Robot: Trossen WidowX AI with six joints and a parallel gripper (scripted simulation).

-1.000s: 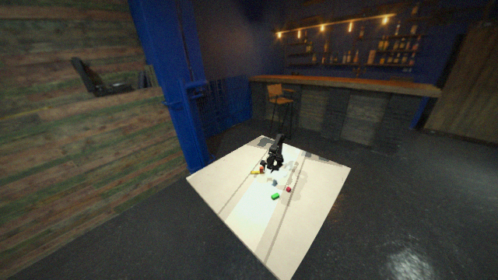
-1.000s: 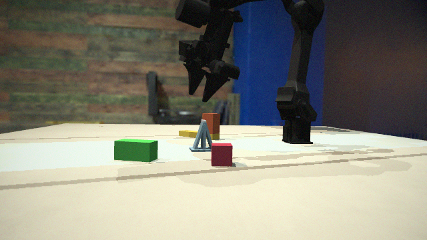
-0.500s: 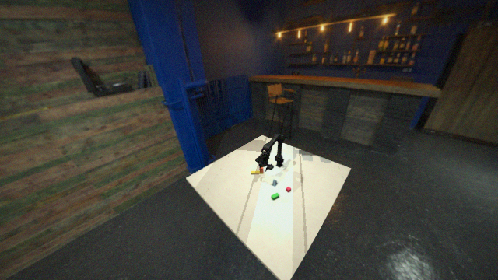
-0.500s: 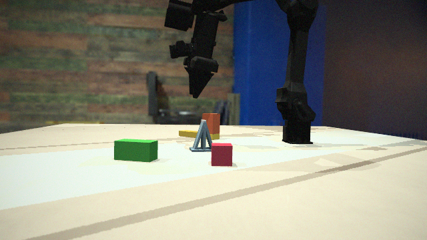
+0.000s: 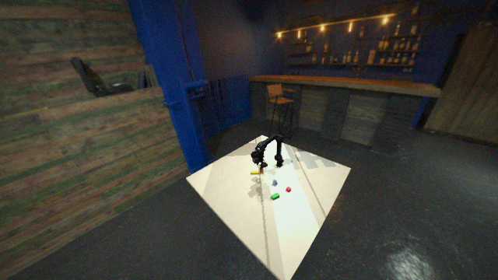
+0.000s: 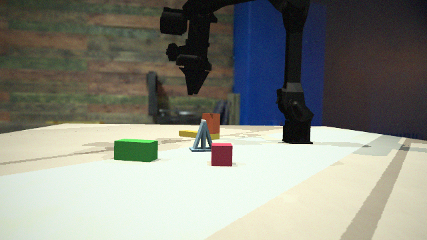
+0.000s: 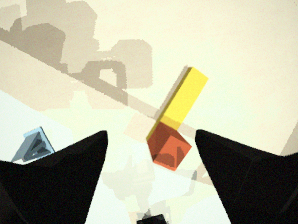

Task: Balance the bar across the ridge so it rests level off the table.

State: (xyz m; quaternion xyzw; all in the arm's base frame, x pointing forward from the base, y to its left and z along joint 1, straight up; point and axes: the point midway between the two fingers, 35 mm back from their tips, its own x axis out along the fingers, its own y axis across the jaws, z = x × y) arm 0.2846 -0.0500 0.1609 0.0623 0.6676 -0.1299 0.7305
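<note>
Right now my gripper tip is 290 mm to the right of the green block, 110 mm short of it and 110 mm above it. Round my gripper tip: dark red cube 330 mm to the left, 110 mm below, 30 mm behind.
</note>
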